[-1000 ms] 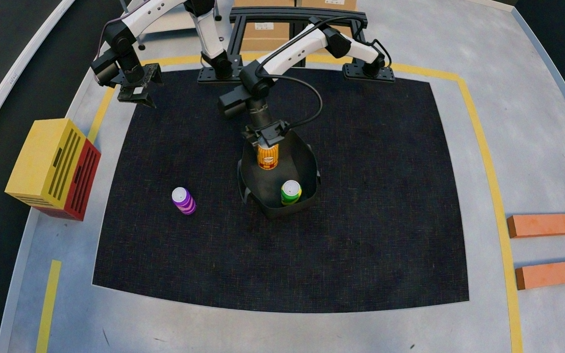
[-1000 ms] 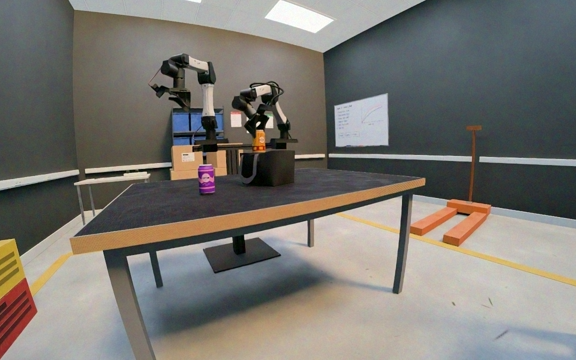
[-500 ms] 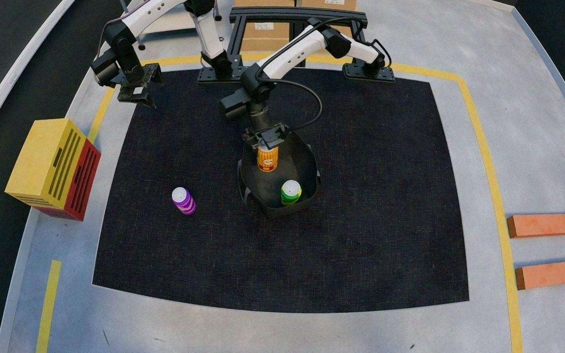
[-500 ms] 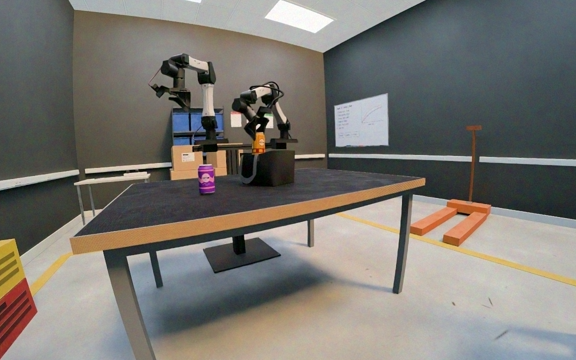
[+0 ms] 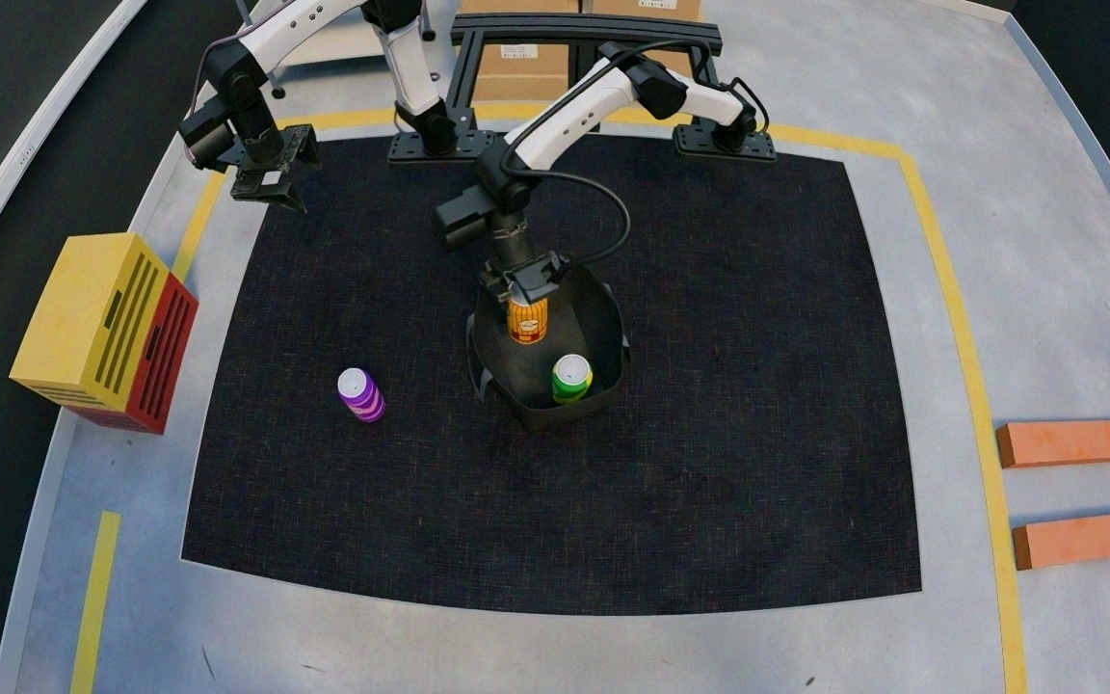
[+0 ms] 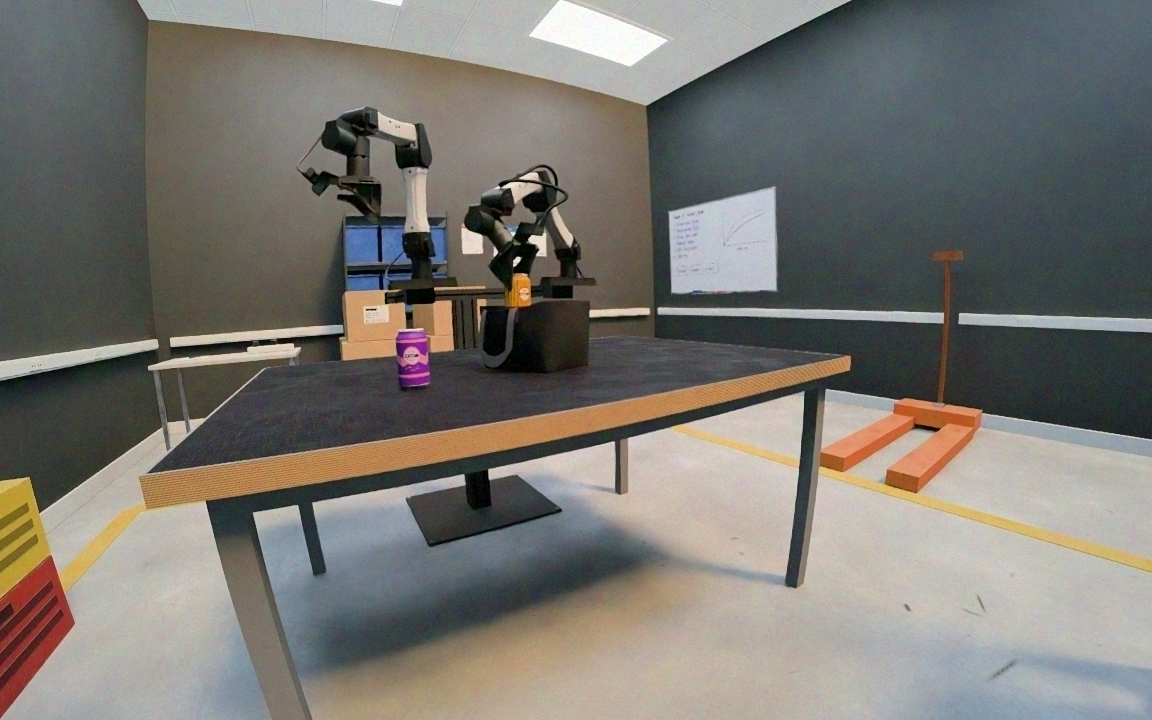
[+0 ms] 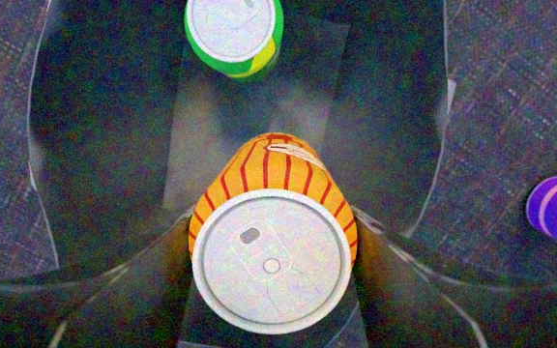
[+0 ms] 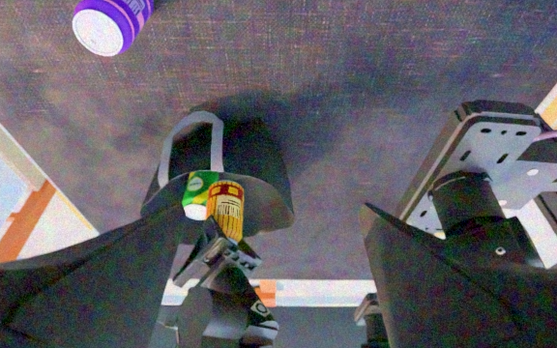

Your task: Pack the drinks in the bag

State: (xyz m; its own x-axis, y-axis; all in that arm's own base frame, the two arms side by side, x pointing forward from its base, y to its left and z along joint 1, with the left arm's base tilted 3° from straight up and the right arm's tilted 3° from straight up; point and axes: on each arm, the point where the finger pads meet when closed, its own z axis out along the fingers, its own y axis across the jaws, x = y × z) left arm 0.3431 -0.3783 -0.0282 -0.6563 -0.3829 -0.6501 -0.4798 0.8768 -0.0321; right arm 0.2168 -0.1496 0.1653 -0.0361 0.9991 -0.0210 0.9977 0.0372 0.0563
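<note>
Now: left hand 14 cm above the green can, 8 cm short of it and 7 cm to the right of it. Also, from my left hand: orange can 3 cm below; purple can 31 cm to the right, 14 cm below, 9 cm ahead.
</note>
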